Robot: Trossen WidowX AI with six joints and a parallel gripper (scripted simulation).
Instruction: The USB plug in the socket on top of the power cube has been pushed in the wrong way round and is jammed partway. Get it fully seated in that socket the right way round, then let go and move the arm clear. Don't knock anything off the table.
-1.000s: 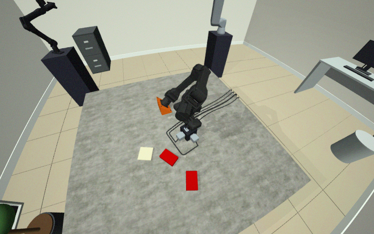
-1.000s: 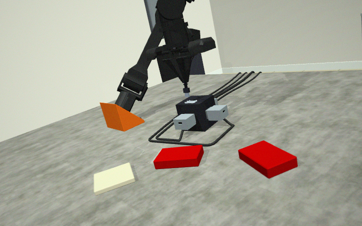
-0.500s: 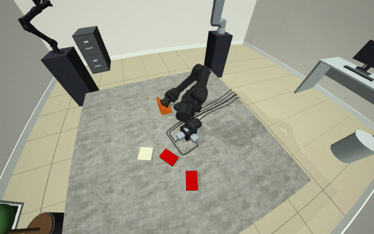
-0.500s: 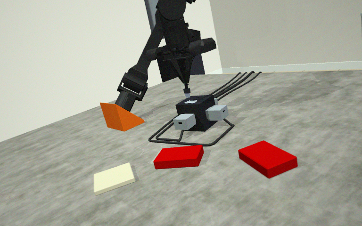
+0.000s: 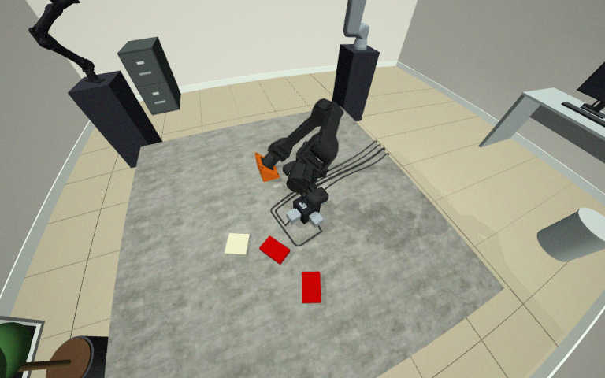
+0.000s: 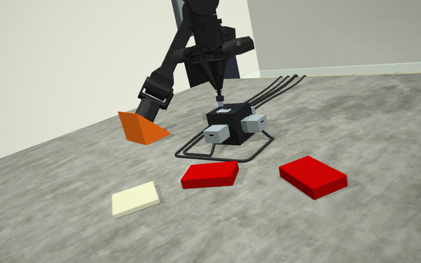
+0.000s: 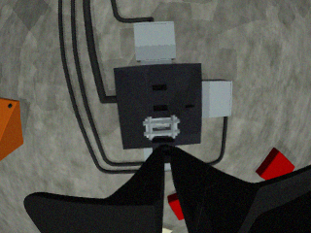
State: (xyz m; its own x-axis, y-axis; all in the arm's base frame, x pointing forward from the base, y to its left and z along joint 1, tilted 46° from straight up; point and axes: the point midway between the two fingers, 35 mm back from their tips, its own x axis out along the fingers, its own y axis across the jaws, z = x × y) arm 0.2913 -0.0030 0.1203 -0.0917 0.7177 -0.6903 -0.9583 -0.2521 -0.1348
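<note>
My gripper tip is now 6 cm above the USB socket. Round my gripper tip: black USB plug 2 cm below; then cream block 27 cm to the right, 12 cm below, 5 cm ahead.
</note>
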